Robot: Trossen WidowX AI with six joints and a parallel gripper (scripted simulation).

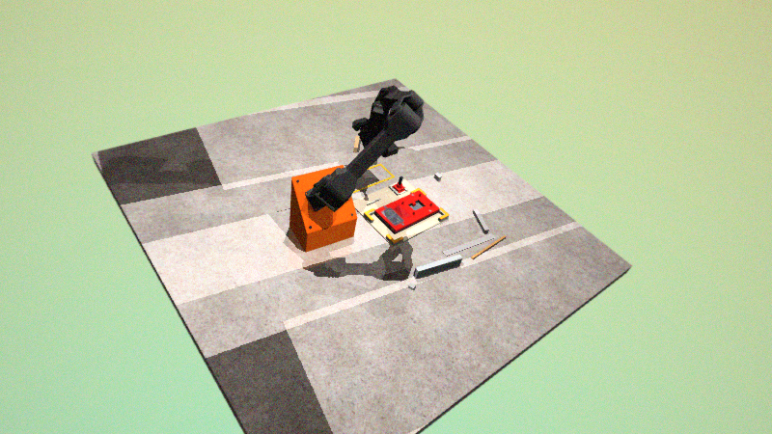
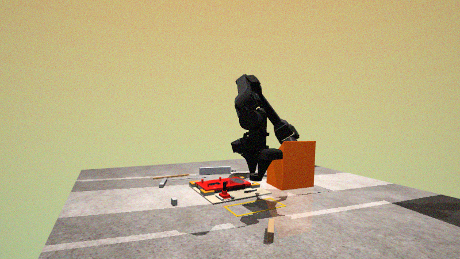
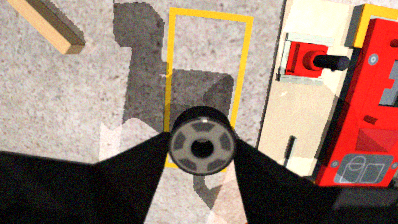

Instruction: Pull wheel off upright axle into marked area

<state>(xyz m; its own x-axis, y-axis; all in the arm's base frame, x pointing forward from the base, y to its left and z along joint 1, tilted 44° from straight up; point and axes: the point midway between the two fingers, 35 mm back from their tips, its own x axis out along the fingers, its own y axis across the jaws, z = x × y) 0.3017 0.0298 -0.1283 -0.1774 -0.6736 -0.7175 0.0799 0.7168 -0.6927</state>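
My gripper tip is now right at the wheel. Round my gripper tip: grey cube: 220 mm ahead, 140 mm to the right, 90 mm below; wooden block: 80 mm ahead, 160 mm to the left, 80 mm below.
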